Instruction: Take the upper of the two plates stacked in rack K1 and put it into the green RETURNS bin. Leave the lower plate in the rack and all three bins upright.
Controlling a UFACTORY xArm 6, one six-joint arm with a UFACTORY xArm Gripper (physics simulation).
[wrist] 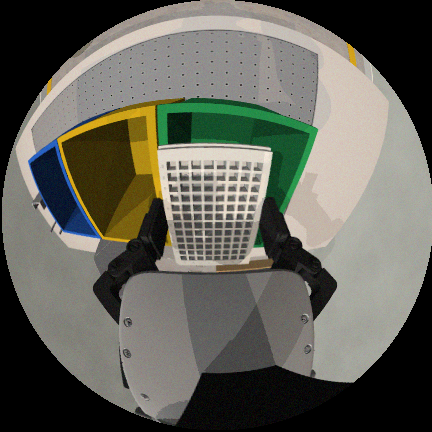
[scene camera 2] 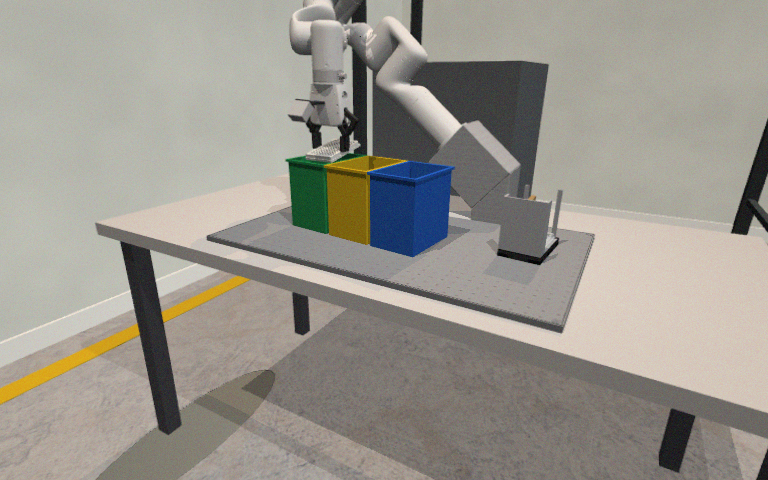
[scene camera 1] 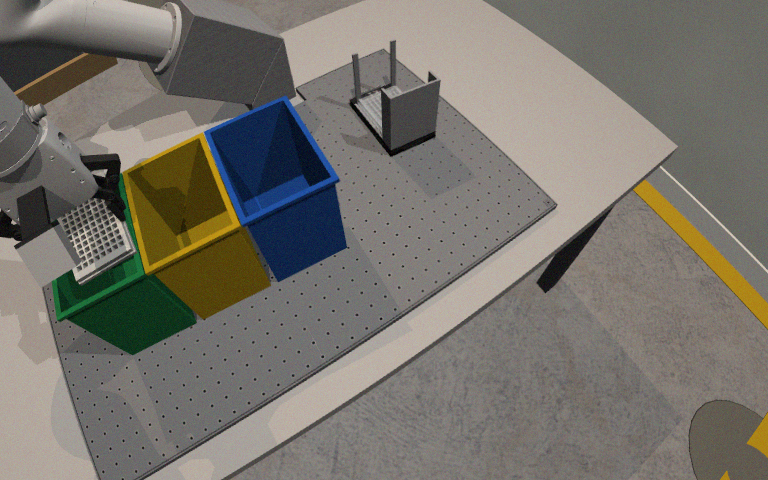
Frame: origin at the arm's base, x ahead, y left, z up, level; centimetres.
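Seen in the pictures: gripper, fingertip midpoint: [wrist: 213, 208] [scene camera 2: 330, 149] [scene camera 1: 92, 230]; arm's base, link origin: [scene camera 2: 453, 140] [scene camera 1: 166, 38].
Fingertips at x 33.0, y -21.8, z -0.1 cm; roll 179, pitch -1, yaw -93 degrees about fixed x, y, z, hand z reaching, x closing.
Note:
Offsets run from my fingertips to a thing's top centre. Level surfaces: height alone.
The held plate @[dx -1.1, dy +0.1, dz +1.9 cm] [scene camera 1: 97, 234] [scene camera 2: 328, 152] [wrist: 215, 187] is white with a grid of square wells and looks about level. My gripper [scene camera 2: 330, 143] [wrist: 213, 208] is shut on it, one black finger at each long side. The plate is over the green RETURNS bin @[dx -1.0, dy -1.7, dz -2.2 cm] [scene camera 1: 138, 316] [scene camera 2: 308, 198] [wrist: 225, 110], close to rim height. In the wrist view its left edge overlaps the rim on the yellow bin's side, with green interior visible to its right. I cannot tell whether it touches the rim. Rack K1 @[dx -6.6, dy +51.3, dz -6.3 cm] [scene camera 1: 413, 116] [scene camera 2: 523, 223] holds the lower plate @[dx -5.5, dy +51.2, dz -16.8 cm] [scene camera 1: 370, 112] at its base.
The yellow bin @[dx +0.6, dy +11.3, dz -2.2 cm] [scene camera 1: 226, 277] [scene camera 2: 348, 198] [wrist: 153, 150] stands upright beside the green bin, which is also upright. The blue bin @[dx +2.1, dy +24.4, dz -2.2 cm] [scene camera 1: 308, 232] [scene camera 2: 393, 215] [wrist: 50, 185] stands upright beyond it, toward the rack. All stand on a grey perforated board @[dz -20.2 cm] [scene camera 1: 283, 333] [scene camera 2: 453, 277] [wrist: 200, 65].

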